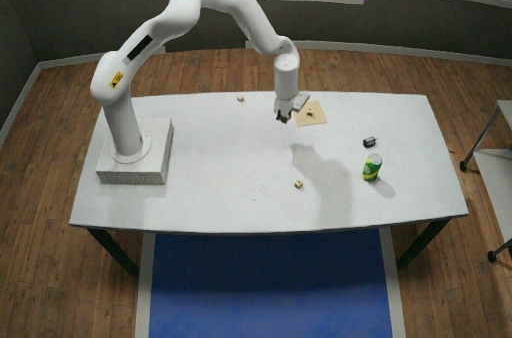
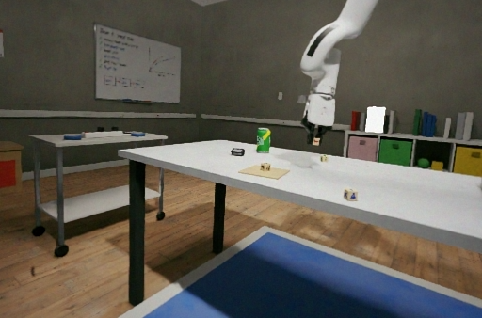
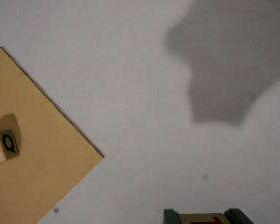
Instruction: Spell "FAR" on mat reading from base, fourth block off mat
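Now: hand 150 mm to the right of the tan mat, 120 mm above it and 100 mm short of it. The rest, counted from my hand: green soda can: 370 mm ahead, 160 mm to the right, 60 mm below; then small black object: 380 mm ahead, 100 mm below, 10 mm to the left.
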